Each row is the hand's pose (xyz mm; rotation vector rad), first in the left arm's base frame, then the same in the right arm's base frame.
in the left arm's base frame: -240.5 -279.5 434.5 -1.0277 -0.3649 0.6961
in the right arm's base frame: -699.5 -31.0 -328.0 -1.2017 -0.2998 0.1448
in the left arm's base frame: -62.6 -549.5 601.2 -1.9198 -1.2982 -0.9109
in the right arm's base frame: -710.2 -332.2 -124.2 -2.2648 -1.0108 -1.4039
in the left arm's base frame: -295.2 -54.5 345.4 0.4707 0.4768 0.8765
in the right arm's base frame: -621.7 183.1 -426.2 0.3964 0.1429 0.4477
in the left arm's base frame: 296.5 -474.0 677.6 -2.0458 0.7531 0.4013
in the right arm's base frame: -384.9 -418.9 40.6 -1.8387 1.0667 -0.1471
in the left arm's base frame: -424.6 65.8 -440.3 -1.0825 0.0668 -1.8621
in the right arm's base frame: -498.8 261.9 -1218.2 -0.9115 0.1422 -2.4321
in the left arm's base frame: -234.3 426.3 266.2 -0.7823 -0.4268 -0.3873
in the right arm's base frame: -328.4 572.8 -483.6 -0.8907 -0.4827 -0.9332
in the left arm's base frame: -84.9 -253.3 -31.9 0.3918 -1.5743 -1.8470
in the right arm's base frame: -448.5 -129.2 -740.1 0.2394 -2.0205 -2.1695
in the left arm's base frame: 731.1 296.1 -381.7 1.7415 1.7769 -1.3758
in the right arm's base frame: 584.5 -49.1 -869.1 2.2930 1.2265 -1.2765
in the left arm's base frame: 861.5 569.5 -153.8 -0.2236 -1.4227 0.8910
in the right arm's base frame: 771.5 159.2 -613.5 -0.7065 -1.4860 0.5143
